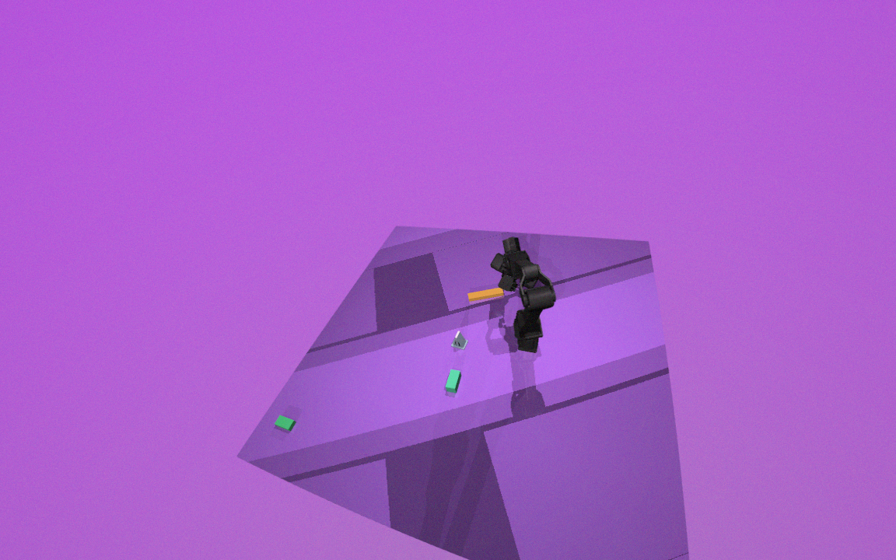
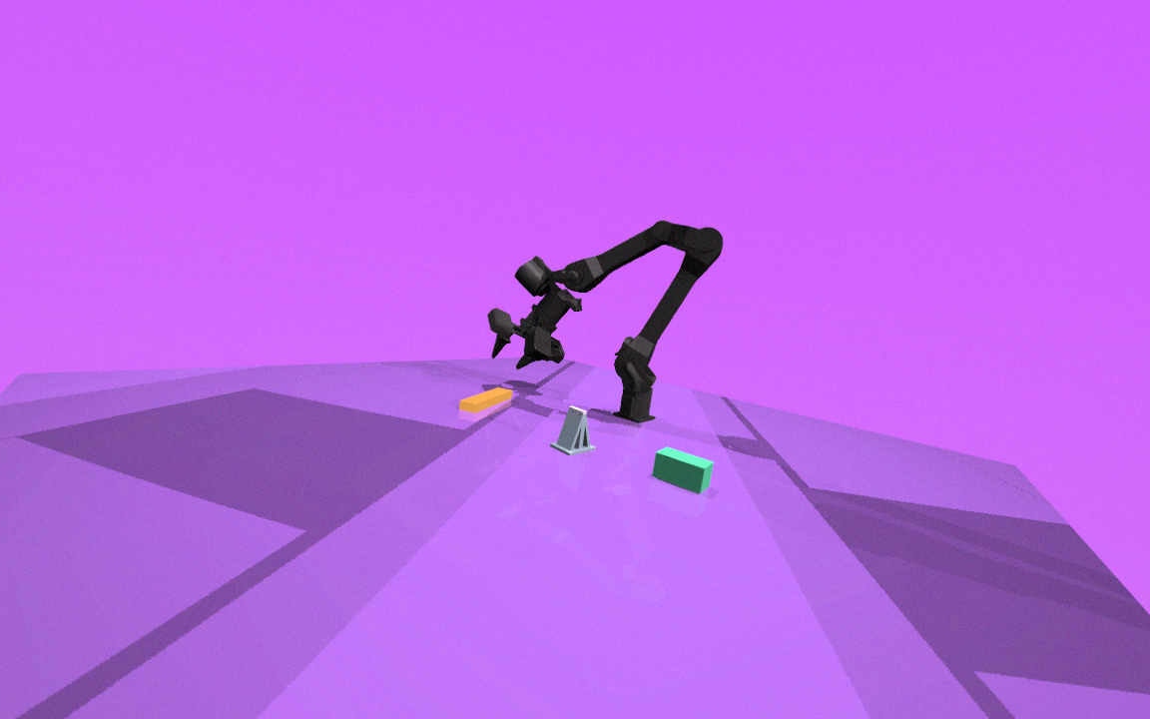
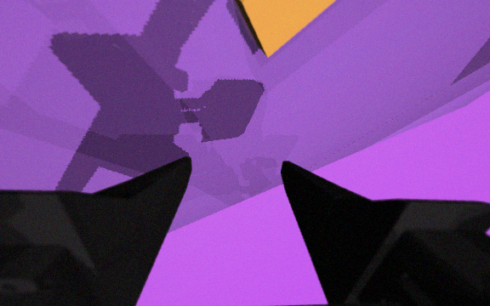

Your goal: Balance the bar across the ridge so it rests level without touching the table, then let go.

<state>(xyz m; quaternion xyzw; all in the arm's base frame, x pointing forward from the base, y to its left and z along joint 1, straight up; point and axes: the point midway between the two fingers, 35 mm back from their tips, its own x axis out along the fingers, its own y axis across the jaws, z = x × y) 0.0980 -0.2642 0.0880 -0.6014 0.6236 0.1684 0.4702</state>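
Right now the bar is 10 cm ahead of my gripper tip, 8 cm to the left of it and 5 cm below it. Also, from my gripper tip: green block 49 cm to the left, 11 cm ahead, 4 cm below.
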